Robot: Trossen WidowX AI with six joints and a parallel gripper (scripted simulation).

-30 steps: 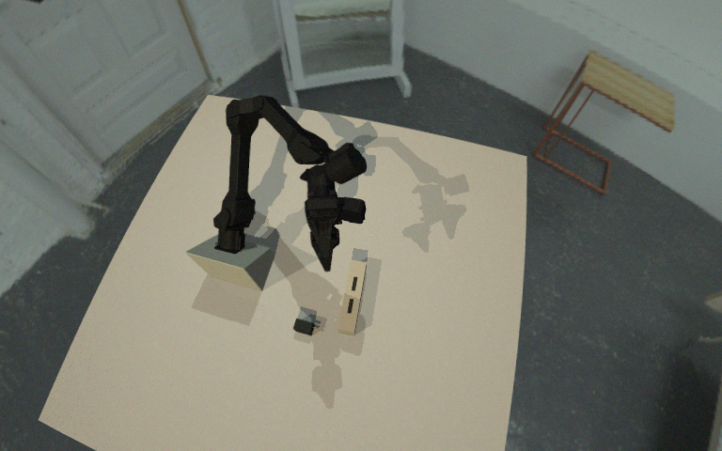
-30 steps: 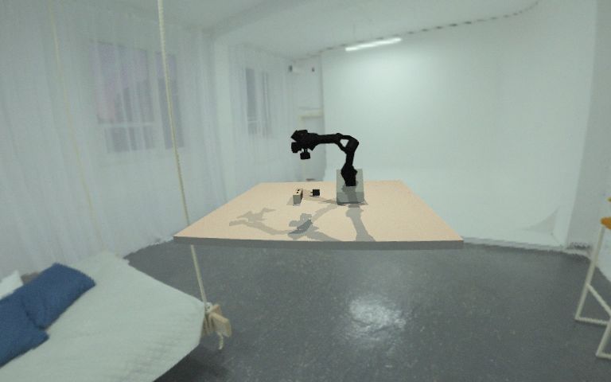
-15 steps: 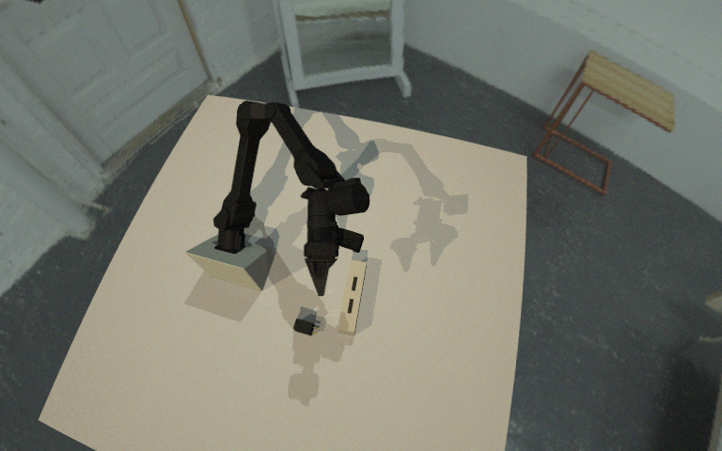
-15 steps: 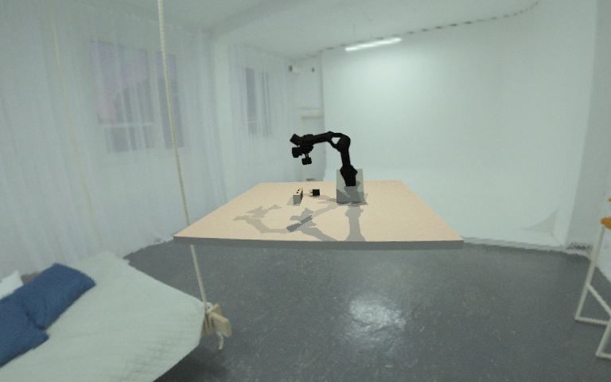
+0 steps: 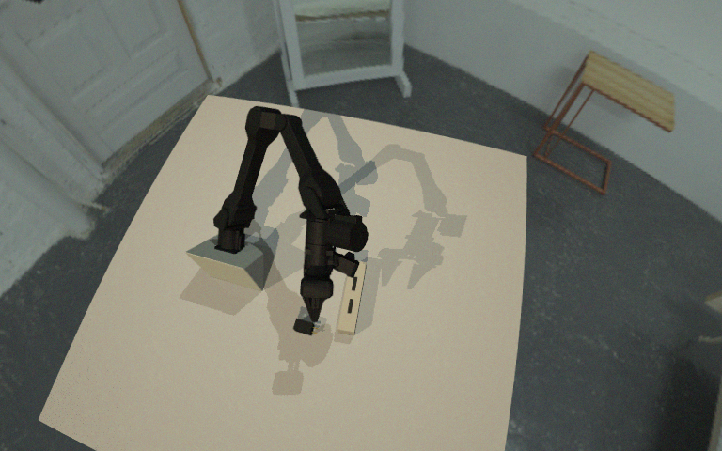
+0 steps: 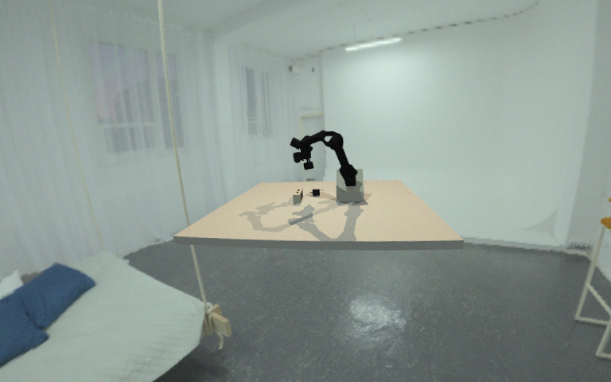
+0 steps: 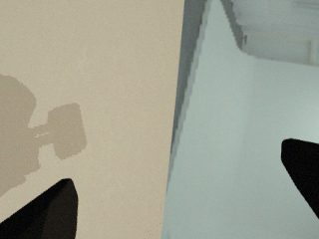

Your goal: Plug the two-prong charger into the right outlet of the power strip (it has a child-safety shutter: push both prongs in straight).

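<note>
Now: the black two-prong charger 4 cm behind my gripper tip and 22 cm below it.
</note>
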